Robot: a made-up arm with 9 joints. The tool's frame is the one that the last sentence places.
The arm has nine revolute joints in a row. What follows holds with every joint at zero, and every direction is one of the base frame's. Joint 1 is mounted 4 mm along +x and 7 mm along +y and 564 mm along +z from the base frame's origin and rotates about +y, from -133.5 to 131.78 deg. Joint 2 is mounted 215 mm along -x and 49 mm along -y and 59 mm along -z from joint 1 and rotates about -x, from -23.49 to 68.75 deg. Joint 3 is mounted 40 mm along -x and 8 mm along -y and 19 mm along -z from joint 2 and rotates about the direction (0.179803, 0.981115, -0.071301), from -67.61 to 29.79 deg. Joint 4 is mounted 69 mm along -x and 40 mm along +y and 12 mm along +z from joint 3 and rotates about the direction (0.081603, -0.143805, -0.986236), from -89.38 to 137.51 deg. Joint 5 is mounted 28 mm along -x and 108 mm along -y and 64 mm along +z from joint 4 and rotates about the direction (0.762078, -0.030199, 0.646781), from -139.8 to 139.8 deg. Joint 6 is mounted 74 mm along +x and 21 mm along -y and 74 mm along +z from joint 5 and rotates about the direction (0.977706, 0.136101, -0.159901), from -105.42 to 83.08 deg. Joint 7 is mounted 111 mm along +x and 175 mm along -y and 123 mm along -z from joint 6 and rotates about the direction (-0.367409, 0.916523, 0.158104), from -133.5 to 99.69 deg. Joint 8 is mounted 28 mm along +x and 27 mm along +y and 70 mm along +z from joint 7 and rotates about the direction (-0.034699, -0.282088, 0.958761), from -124.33 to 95.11 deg. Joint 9 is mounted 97 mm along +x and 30 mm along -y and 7 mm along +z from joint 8 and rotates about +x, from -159.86 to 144.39 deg. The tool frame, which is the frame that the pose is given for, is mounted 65 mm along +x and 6 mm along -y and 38 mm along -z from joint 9; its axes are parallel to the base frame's.
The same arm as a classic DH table. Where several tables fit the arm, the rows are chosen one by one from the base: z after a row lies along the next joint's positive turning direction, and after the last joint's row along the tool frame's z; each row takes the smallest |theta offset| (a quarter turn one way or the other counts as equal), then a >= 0, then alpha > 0; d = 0 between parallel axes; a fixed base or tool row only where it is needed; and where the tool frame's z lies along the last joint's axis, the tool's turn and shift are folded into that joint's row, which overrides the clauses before.
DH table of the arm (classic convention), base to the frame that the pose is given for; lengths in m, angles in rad. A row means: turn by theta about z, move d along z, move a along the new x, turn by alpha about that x. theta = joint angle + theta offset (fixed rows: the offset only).
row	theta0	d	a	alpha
base (fixed)	0	0.564	0.004	-1.5708
joint 1	1.5708	-0.042	0.059	-1.5708
joint 2	0.0725	0.2538	0.0195	1.7516
joint 3	1.4773	0.018	0.0732	1.6269
joint 4	1.5351	-0.0761	-0.1184	-2.1789
joint 5	0.4008	0.1071	-0.0158	0.8795
joint 6	1.5173	0.0349	-0.0838	1.8336
joint 7	1.3076	-0.1762	0.0449	1.6651
joint 8	1.189	0.0767	-0.0268	1.6055
joint 9	-0.2861	0.1625	-0.006	-1.5708
tool (fixed)	-1.5708	-0.038	0	0
Joint limits (rad, base to tool): -2.33..2.3 -0.41..1.1999 -1.18..0.5199 -1.56..2.4 -2.44..2.44 -1.8399..1.45 -2.33..1.7399 -2.17..1.66 -2.7901..2.5201

